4 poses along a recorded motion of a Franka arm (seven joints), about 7.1 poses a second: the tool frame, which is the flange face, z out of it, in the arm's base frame.
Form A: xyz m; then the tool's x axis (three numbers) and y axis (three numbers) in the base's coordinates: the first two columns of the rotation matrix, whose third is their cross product.
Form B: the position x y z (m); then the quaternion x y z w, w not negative. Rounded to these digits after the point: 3 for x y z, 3 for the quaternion.
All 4 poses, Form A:
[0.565 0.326 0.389 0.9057 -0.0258 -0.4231 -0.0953 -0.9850 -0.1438]
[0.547 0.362 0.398 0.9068 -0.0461 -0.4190 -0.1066 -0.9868 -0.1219]
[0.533 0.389 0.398 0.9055 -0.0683 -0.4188 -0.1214 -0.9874 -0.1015]
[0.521 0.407 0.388 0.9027 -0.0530 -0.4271 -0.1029 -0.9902 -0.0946]
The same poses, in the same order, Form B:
[0.565 0.326 0.389 -0.973 0.031 0.215 0.081]
[0.547 0.362 0.398 -0.974 0.039 0.212 0.071]
[0.533 0.389 0.398 -0.974 0.049 0.212 0.063]
[0.521 0.407 0.388 -0.974 0.040 0.217 0.057]

